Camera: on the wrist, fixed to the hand. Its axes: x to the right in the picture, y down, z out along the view.
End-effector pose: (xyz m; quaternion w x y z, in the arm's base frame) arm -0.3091 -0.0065 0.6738 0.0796 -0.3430 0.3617 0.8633
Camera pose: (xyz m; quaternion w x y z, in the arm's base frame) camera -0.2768 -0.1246 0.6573 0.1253 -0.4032 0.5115 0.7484
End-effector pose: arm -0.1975 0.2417 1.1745 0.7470 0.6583 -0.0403 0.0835
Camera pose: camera -0.2146 0.3540 1.2230 0.6170 0.7740 0.0531 0.1320
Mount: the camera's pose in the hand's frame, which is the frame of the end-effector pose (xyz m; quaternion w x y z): -0.0005 0.0638 -0.1058 0.9793 0.1817 0.0868 -0.0190
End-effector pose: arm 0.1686 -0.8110 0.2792 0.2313 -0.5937 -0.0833 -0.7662
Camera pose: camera 0.1054 -0.9095 0.2396 0.3271 -0.4713 -0.2120 -0.7912
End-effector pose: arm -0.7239 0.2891 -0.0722 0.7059 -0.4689 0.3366 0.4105
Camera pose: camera -0.7908 0.2039 -0.1317 0.7551 -0.3730 0.4566 0.2867
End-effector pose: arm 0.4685 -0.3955 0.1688 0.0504 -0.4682 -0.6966 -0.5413
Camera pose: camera 0.4677 -0.4821 0.2569 0.1846 -0.3891 -0.7851 -0.4451
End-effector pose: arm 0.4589 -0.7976 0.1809 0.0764 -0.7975 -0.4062 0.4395
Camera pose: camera 0.5765 -0.8151 0.2144 0.2633 -0.7976 -0.3265 0.4335
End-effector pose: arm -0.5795 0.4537 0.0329 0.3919 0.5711 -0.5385 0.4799
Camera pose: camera -0.6561 0.5487 0.0526 0.3359 0.5991 -0.3953 0.6099
